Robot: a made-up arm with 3 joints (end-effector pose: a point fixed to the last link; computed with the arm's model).
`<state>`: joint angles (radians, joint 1 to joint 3).
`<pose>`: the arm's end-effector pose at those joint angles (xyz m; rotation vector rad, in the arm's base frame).
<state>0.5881 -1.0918 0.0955</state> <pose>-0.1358 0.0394 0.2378 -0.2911 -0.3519 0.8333</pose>
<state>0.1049 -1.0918 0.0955</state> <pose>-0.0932 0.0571 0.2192 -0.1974 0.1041 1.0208</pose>
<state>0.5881 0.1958 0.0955</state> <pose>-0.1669 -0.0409 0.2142 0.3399 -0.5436 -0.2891</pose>
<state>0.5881 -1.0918 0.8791</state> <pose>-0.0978 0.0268 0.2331 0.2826 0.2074 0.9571</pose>
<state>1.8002 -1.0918 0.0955</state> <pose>-0.2421 0.0223 0.1882 -0.4739 -1.4332 0.2127</pose>
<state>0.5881 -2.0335 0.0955</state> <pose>-0.1642 0.0924 0.2074 -0.7711 -0.1199 1.6253</pose>
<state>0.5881 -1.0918 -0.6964</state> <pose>-0.1644 0.0541 0.2130 -0.8609 -0.8999 0.6116</pose>
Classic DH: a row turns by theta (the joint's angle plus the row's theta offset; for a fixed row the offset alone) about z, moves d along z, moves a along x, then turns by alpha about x. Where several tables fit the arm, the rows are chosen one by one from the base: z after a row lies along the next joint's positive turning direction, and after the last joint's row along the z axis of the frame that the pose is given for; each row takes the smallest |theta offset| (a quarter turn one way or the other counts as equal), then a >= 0, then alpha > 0; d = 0 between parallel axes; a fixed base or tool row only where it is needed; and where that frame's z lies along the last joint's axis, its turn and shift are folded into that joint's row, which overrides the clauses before.
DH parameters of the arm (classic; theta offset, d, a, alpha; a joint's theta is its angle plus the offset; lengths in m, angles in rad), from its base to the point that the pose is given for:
base (fixed): 0.2851 0.1106 -0.1355 1.837
joint 1: 0.1995 -0.064 0.0111 1.1324
joint 2: 1.4777 -0.0279 0.04 1.5205
joint 3: 0.1828 0.0305 0.0091 1.4442
tool (fixed): 1.2549 0.0523 0 0

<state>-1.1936 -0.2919 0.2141</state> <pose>-0.0385 0.0430 0.1088 -0.0630 1.2974 0.4934</pose>
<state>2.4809 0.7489 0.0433</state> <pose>-0.1912 -0.0021 0.0363 1.6305 -2.1977 -0.7668</pose>
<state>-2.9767 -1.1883 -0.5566</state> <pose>-0.1947 0.0871 0.0737 -0.8802 -2.4343 -1.7428</pose>
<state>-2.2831 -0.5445 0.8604</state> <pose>-0.1424 0.0275 0.0121 0.1933 2.8182 0.0334</pose>
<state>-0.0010 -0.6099 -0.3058</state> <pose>-0.0975 0.0394 0.2177 -0.3873 -0.1065 0.5660</pose>
